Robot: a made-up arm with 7 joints. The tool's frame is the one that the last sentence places. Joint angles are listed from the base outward.
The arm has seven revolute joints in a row. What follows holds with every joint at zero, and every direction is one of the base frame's.
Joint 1 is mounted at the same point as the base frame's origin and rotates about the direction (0.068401, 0.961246, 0.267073), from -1.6 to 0.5 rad.
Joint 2 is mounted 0.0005 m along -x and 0.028 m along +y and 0.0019 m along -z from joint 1 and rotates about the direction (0.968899, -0.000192, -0.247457), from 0 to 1.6 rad.
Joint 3 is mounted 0.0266 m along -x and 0.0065 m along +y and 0.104 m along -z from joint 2 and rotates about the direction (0.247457, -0.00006, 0.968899), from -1.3 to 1.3 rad.
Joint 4 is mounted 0.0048 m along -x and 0.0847 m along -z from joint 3 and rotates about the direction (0.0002, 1, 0.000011), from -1.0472 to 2.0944 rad.
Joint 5 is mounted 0.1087 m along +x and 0.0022 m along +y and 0.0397 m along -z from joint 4 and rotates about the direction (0.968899, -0.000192, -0.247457), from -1.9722 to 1.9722 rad.
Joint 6 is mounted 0.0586 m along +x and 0.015 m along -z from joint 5 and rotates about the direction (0.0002, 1, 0.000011), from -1.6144 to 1.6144 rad.
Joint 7 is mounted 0.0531 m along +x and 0.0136 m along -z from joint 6 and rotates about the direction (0.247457, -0.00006, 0.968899), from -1.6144 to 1.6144 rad.
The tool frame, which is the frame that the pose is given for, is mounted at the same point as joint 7; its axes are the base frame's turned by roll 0, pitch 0.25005 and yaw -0.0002 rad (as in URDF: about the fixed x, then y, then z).
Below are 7 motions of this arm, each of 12 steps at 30 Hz.
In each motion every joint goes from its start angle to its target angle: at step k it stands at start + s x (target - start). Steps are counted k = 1, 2, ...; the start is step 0. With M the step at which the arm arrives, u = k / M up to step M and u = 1 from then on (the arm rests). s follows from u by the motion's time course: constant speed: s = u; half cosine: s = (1 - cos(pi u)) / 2; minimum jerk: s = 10 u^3 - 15 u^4 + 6 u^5.
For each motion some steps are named. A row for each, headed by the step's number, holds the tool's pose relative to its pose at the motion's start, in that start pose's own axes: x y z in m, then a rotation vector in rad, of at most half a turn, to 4 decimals.
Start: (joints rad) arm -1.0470 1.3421 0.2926 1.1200 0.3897 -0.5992 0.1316
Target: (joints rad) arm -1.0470 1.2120 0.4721 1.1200 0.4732 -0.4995 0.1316
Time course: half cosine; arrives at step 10
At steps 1, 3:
1: -0.0002 -0.0007 -0.0002 -0.0029 0.0034 0.0009
3: -0.0015 -0.0062 -0.0015 -0.0243 0.0289 0.0072

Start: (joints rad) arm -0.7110 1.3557 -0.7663 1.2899 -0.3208 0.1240 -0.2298
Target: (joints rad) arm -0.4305 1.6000 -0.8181 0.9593 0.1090 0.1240 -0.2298
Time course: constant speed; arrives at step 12
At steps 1, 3, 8, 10, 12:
1: -0.0011 0.0021 -0.0024 0.0611 0.0090 0.0055
3: -0.0036 0.0061 -0.0066 0.1844 0.0267 0.0153
8: -0.0110 0.0139 -0.0147 0.4978 0.0677 0.0320
10: -0.0143 0.0161 -0.0170 0.6250 0.0822 0.0355
12: -0.0178 0.0177 -0.0189 0.7530 0.0952 0.0371

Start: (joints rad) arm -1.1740 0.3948 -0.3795 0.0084 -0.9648 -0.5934 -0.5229
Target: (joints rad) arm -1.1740 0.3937 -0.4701 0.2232 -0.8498 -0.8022 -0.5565
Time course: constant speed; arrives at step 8
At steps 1, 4, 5, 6, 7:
1: -0.0039 0.0011 -0.0034 0.0186 0.0091 0.0002
4: -0.0158 0.0037 -0.0132 0.0741 0.0386 -0.0052
5: -0.0199 0.0043 -0.0163 0.0925 0.0490 -0.0091
6: -0.0241 0.0049 -0.0192 0.1106 0.0596 -0.0139
7: -0.0283 0.0053 -0.0221 0.1286 0.0705 -0.0197

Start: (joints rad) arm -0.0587 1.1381 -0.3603 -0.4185 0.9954 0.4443 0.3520
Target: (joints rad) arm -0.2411 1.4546 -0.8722 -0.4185 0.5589 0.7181 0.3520
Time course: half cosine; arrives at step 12
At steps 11, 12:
11: -0.0423 -0.0297 -0.0022 -0.0129 0.0303 -0.4745
12: -0.0435 -0.0302 -0.0028 -0.0103 0.0329 -0.4843

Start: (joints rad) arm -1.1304 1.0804 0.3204 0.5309 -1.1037 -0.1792 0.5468
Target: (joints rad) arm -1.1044 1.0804 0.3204 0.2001 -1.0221 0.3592 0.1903
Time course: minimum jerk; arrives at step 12
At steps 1, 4, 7, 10, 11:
1: -0.0001 -0.0003 0.0000 0.0013 0.0017 -0.0033
4: -0.0067 -0.0117 0.0000 0.0526 0.0685 -0.1366
7: -0.0242 -0.0334 0.0005 0.1658 0.2139 -0.4172
10: -0.0386 -0.0459 0.0012 0.2471 0.3184 -0.6044
11: -0.0401 -0.0469 0.0013 0.2551 0.3288 -0.6221

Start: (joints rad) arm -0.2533 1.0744 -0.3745 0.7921 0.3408 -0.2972 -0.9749
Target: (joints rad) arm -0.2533 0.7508 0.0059 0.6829 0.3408 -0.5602 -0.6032
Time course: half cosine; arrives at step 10
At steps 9, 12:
9: 0.0109 0.0144 0.0671 0.0001 -0.5574 0.6559
12: 0.0108 0.0145 0.0683 -0.0034 -0.5699 0.6731

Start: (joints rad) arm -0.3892 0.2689 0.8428 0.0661 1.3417 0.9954 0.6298
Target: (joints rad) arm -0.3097 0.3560 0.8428 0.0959 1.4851 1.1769 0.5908
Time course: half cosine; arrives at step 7
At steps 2, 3, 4, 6, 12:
2: 0.0051 0.0000 -0.0043 0.0444 0.0128 0.0327
3: 0.0104 0.0004 -0.0088 0.0902 0.0274 0.0686
4: 0.0163 0.0011 -0.0137 0.1393 0.0448 0.1096
6: 0.0250 0.0029 -0.0208 0.2103 0.0733 0.1746
12: 0.0263 0.0032 -0.0218 0.2203 0.0777 0.1844

